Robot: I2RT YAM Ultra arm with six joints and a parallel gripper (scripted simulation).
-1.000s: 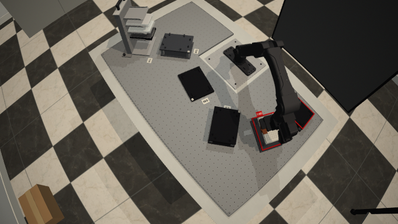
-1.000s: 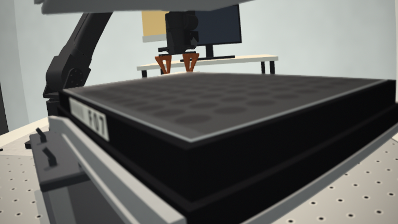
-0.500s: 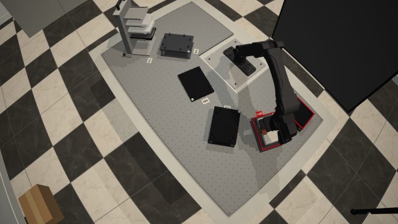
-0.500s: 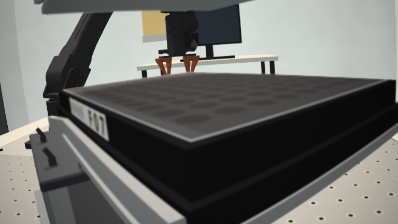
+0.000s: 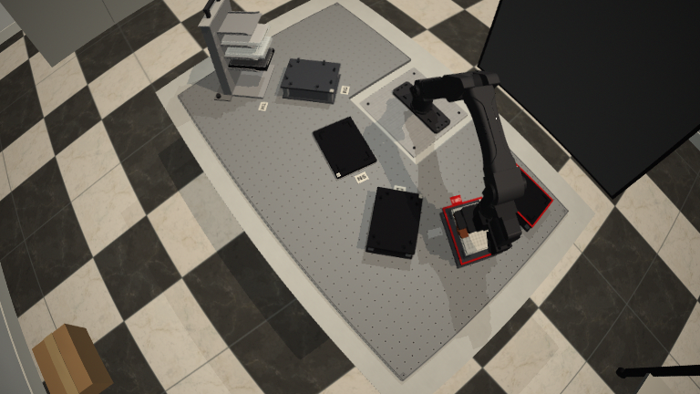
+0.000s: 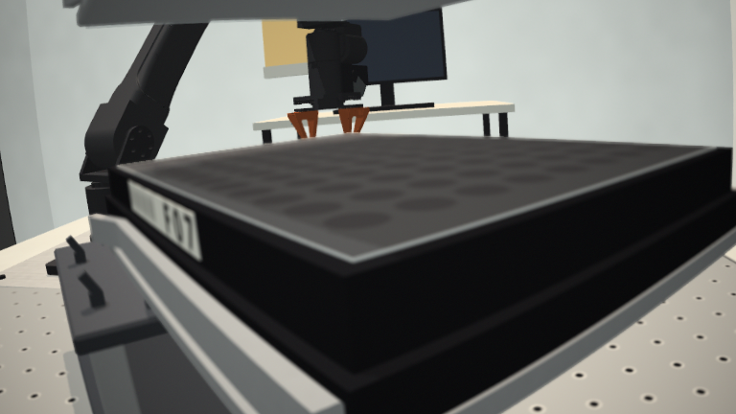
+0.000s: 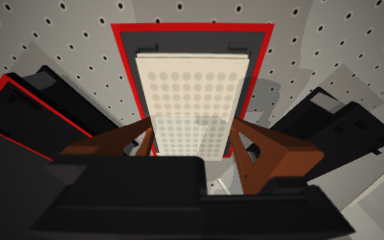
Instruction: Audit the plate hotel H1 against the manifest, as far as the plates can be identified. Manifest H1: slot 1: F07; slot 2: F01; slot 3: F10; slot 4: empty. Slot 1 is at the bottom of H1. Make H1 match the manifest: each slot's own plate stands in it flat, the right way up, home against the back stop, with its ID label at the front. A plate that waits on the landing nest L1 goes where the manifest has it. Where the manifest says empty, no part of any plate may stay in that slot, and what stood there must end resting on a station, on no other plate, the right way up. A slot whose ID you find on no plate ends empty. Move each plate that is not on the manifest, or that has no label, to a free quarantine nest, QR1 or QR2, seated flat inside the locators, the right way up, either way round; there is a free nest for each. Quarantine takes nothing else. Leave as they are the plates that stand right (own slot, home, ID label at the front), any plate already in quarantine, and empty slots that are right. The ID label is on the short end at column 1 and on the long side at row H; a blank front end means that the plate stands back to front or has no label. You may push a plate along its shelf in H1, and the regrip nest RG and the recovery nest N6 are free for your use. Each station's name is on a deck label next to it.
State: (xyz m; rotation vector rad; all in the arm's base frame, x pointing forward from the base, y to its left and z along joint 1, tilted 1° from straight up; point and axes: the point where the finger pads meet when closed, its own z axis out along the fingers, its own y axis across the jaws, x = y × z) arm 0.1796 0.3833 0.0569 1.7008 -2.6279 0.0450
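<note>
Right now my hand is right at the white well plate. Round my hand: red-framed nest: 200 mm behind, 40 mm to the left, 20 mm below; black landing nest L1: 140 mm ahead, 150 mm to the right, 10 mm below; red-framed quarantine nest: 20 mm below.
</note>
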